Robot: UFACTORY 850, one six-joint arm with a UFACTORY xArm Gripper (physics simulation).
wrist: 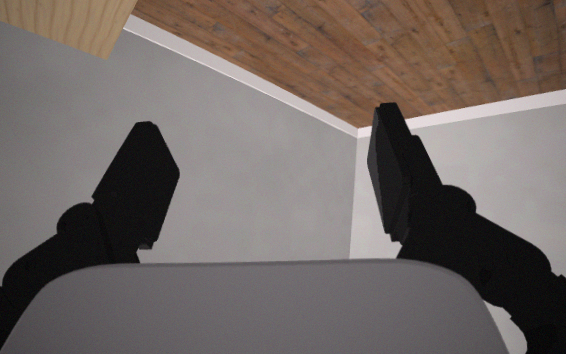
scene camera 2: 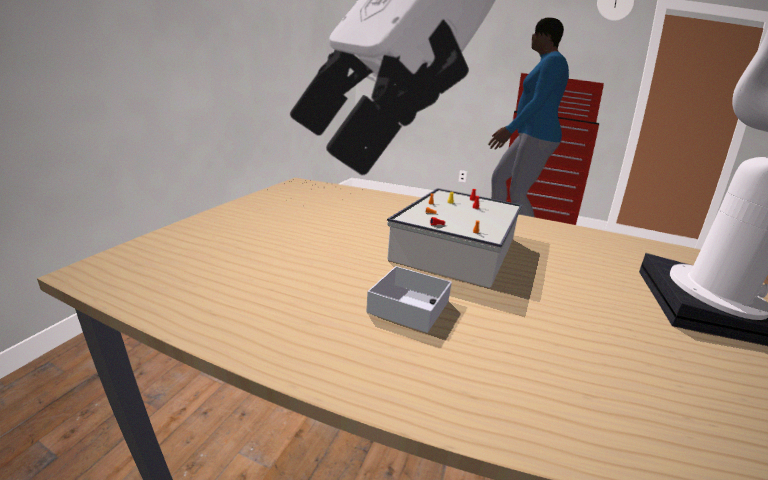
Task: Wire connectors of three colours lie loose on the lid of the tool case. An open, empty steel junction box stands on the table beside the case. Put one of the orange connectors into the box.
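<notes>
The grey tool case (scene camera 2: 436, 254) stands on the table with connectors on its white lid (scene camera 2: 495, 217). One orange connector (scene camera 2: 431, 199) stands upright at the lid's far left, another orange connector (scene camera 2: 431, 211) lies on its side in front of it, and a third orange connector (scene camera 2: 476, 227) stands near the front right edge. The open steel junction box (scene camera 2: 396, 307) stands in front of the case; a small dark round spot shows inside it. My gripper (scene camera 2: 325, 143) (wrist: 266, 140) is open and empty, high above the table, up and left of the case. The wrist view does not show the connectors or the box.
A yellow connector (scene camera 2: 451, 198), two upright red connectors (scene camera 2: 473, 194) (scene camera 2: 476, 203) and a lying red connector (scene camera 2: 437, 221) share the lid. The wooden table (scene camera 2: 254, 316) (wrist: 70, 25) shows in both views. The white arm base (scene camera 2: 730, 254) stands at the right. A person (scene camera 2: 543, 101) stands behind.
</notes>
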